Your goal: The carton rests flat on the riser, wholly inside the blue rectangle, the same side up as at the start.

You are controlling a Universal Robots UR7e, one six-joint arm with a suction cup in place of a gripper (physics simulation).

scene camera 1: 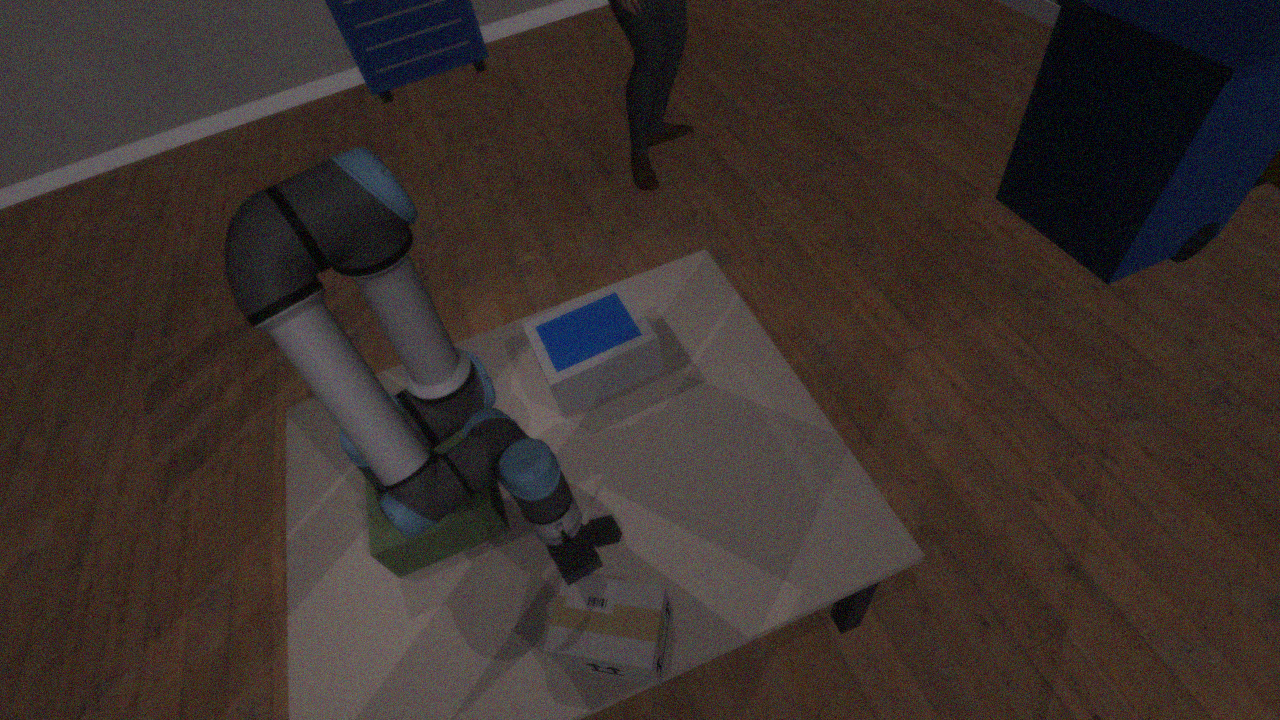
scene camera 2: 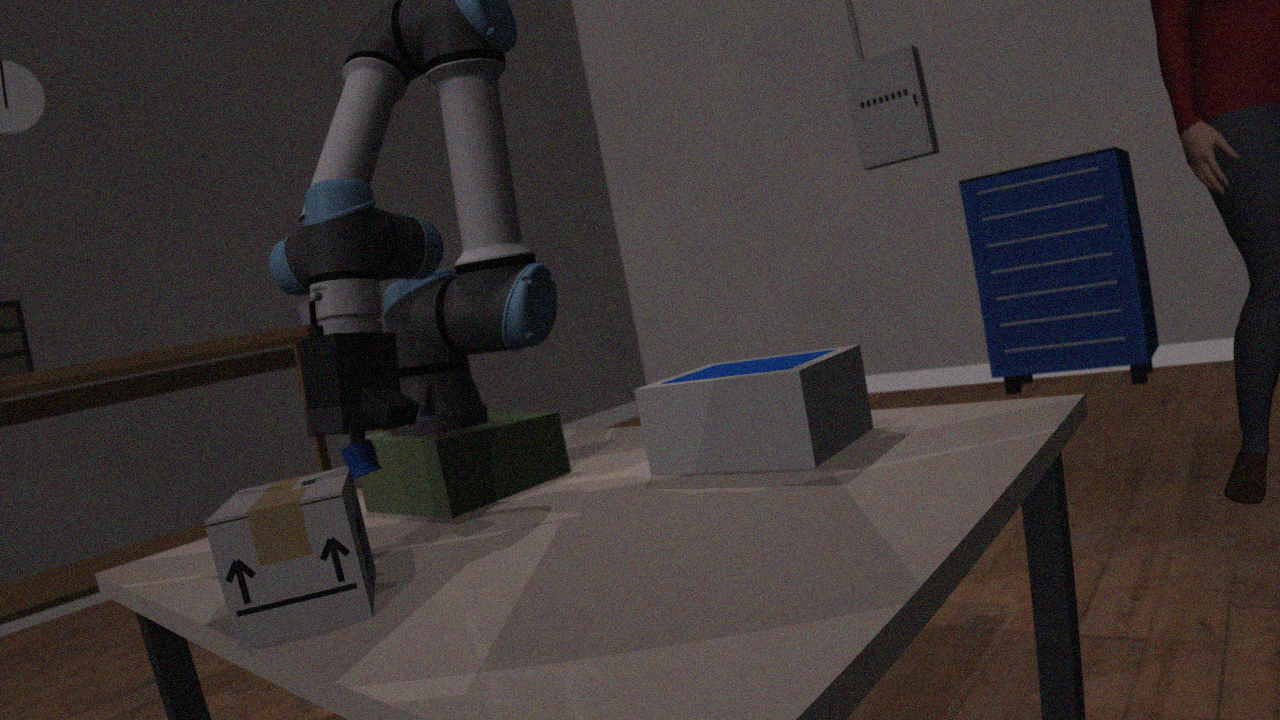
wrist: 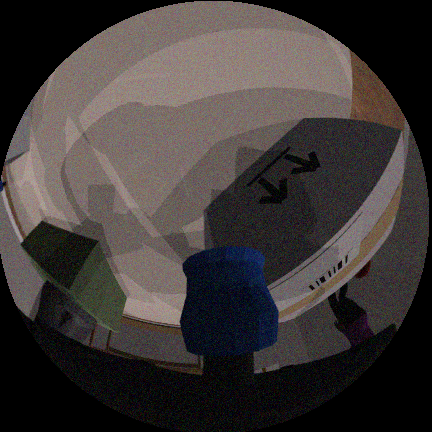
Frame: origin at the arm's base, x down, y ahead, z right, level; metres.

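Where they show: hand, tool point: point(scene camera 2: 361, 475) point(wrist: 228, 273); arm's base, link origin: point(scene camera 2: 439, 427) point(wrist: 70, 302).
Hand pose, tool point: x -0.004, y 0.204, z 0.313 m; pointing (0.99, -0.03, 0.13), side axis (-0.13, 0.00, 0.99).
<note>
Things, the pixels of their top centre, and the offset from my tool point. Level surfaces: height alone.
- carton, top centre: point(wrist: 348, 265) point(scene camera 2: 284, 490) point(scene camera 1: 605, 617) dx -0.010, dy -0.003, dz +0.094 m
- light grey riser, top centre: point(scene camera 2: 748, 366) point(scene camera 1: 587, 330) dx -0.008, dy +0.246, dz -0.472 m
- blue rectangle, top centre: point(scene camera 2: 748, 366) point(scene camera 1: 587, 330) dx -0.008, dy +0.246, dz -0.472 m
- table, surface height: dx +0.112 m
The carton point(scene camera 1: 608, 626) point(scene camera 2: 290, 577) point(wrist: 350, 150), pale with a tan tape strip, stands on the table near its edge, arrows on its side pointing up. My gripper, a blue suction cup point(scene camera 2: 360, 460) point(wrist: 223, 255), is open and holds nothing. It is beside the carton's top edge on the robot's side; whether it touches the carton is unclear. In scene camera 1 the cup is hidden under its dark mount. The light grey riser point(scene camera 1: 608, 380) point(scene camera 2: 725, 429) stands apart across the table, with the blue rectangle point(scene camera 1: 586, 331) point(scene camera 2: 751, 367) uncovered on its top.
The arm's green base block point(scene camera 1: 438, 546) point(scene camera 2: 402, 483) point(wrist: 100, 285) stands on the table point(scene camera 1: 698, 501) point(scene camera 2: 698, 573) between the carton and the riser, toward the arm's side. A person point(scene camera 1: 657, 71) point(scene camera 2: 1262, 223) and a blue drawer cabinet point(scene camera 1: 411, 35) point(scene camera 2: 1060, 268) are beyond the table.
</note>
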